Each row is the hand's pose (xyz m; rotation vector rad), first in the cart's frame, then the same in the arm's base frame.
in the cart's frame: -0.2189 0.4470 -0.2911 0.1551 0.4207 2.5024
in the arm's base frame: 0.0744 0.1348 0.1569 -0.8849 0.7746 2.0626
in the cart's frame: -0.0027 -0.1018 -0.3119 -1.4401 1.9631 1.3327
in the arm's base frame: 0.1049 -0.3111 0.5423 -1.7195 1.9194 0.1220
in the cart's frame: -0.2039 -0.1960 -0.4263 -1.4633 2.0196 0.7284
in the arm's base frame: -0.0064 -0.4746 0.3894 -1.6080 1.7509 -0.4269
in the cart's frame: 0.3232 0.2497 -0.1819 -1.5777 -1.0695 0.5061
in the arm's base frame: 0.3709 0.0909 0.6618 -2.4117 -1.4436 0.1929
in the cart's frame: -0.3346 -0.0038 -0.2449 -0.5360 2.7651 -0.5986
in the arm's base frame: -0.1615 -0.2322 0.3254 -0.2338 1.9337 -1.3284
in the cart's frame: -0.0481 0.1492 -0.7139 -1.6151 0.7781 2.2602
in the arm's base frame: 0.3741 -0.3199 0.1497 -2.3525 1.3065 1.2712
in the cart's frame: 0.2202 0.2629 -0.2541 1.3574 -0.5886 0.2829
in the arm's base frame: 0.3384 0.0515 0.5461 0.6403 -1.0495 0.8120
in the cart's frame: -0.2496 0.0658 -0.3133 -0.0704 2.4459 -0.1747
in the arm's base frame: -0.0378 -0.2002 0.3048 -0.1309 1.6320 -0.8007
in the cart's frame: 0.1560 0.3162 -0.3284 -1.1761 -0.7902 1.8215
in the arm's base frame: 0.3474 0.0492 0.4347 -2.2663 -0.5631 1.5991
